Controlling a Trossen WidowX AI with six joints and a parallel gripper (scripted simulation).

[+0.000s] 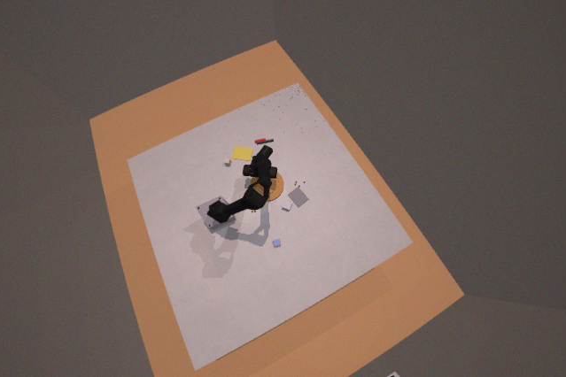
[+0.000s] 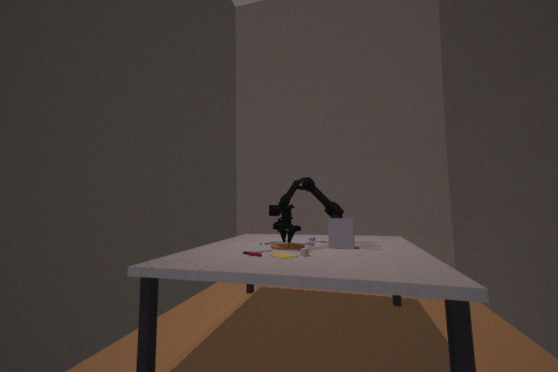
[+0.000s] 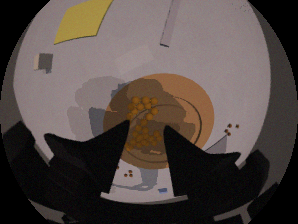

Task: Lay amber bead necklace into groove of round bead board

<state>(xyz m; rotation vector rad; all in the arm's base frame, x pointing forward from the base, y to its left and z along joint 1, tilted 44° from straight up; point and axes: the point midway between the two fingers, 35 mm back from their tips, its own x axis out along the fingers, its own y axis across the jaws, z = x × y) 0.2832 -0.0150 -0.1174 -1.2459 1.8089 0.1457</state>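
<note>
My gripper tip is now 50 mm to the left of the round bead board and 20 mm above it. Round my gripper tip: thin grey bar: 110 mm ahead, 120 mm to the left, 30 mm below; then yellow pad: 20 mm behind, 220 mm to the left, 30 mm below; then grey square plate: 120 mm ahead, 210 mm to the right, 30 mm below.
</note>
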